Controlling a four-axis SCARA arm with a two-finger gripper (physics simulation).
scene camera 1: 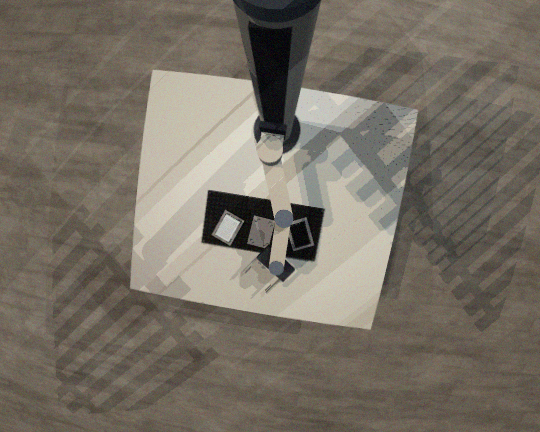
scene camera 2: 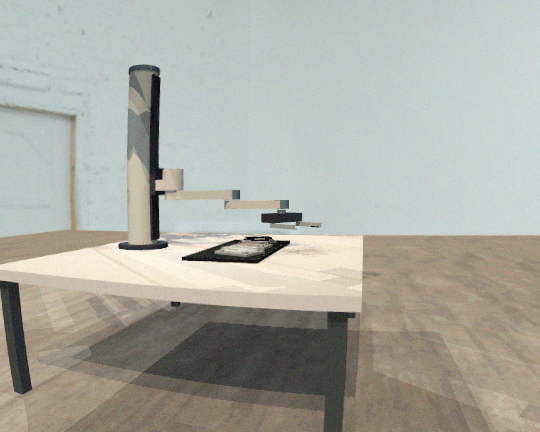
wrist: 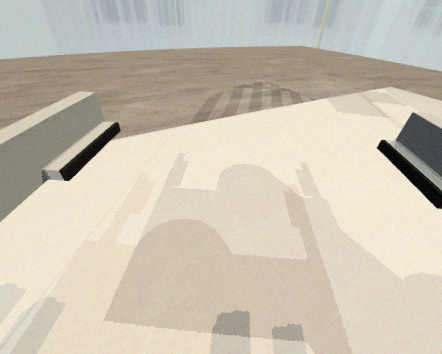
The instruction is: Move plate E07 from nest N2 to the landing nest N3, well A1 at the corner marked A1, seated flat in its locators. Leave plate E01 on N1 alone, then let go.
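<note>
My gripper (scene camera 1: 256, 280) (scene camera 2: 307, 227) (wrist: 248, 119) is open with nothing between its widely spread fingers. It hangs above the table, beyond the front edge of the black board (scene camera 1: 242, 202) (scene camera 2: 200, 257). In scene camera 1, a white plate (scene camera 1: 228, 227) sits in the left nest. The middle nest (scene camera 1: 259, 231) shows a grey-brown surface with small corner pieces, partly behind the arm. The right nest (scene camera 1: 309, 229) shows a grey rim around a black middle, perhaps a dark plate. Labels E01, E07, N1, N2, N3 and A1 cannot be read. No plate shows in the wrist view.
The arm's column (scene camera 1: 272, 75) (scene camera 2: 140, 165) stands on the table (scene camera 1: 185, 125) (scene camera 2: 310, 297) behind the board. The arm links (scene camera 1: 277, 185) (scene camera 2: 200, 195) reach over the board, close to the middle and right nests in scene camera 1. Shadows cross the tabletop.
</note>
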